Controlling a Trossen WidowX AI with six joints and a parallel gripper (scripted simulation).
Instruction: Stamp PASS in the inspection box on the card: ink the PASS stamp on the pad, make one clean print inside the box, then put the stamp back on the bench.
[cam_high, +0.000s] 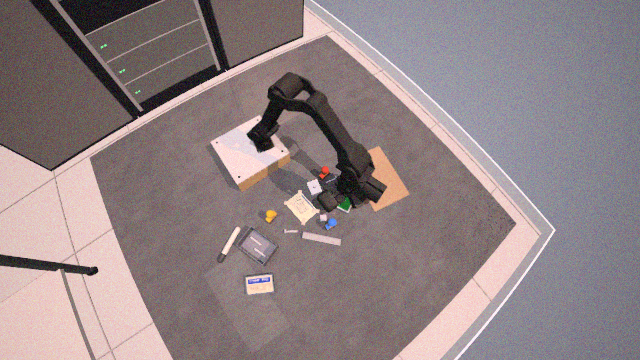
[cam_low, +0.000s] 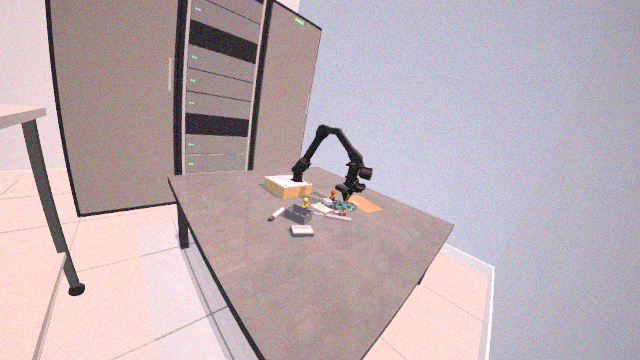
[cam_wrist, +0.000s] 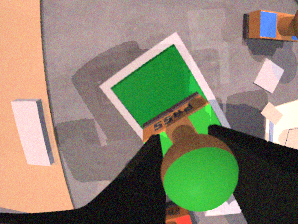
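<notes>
Now: gripper tip 4 cm above the green ink pad. Also, from my gripper tip: blue stamp: 7 cm ahead, 7 cm to the right, 3 cm below; green stamp: right at my gripper tip; white block: 8 cm behind, 6 cm to the right, 3 cm below.
</notes>
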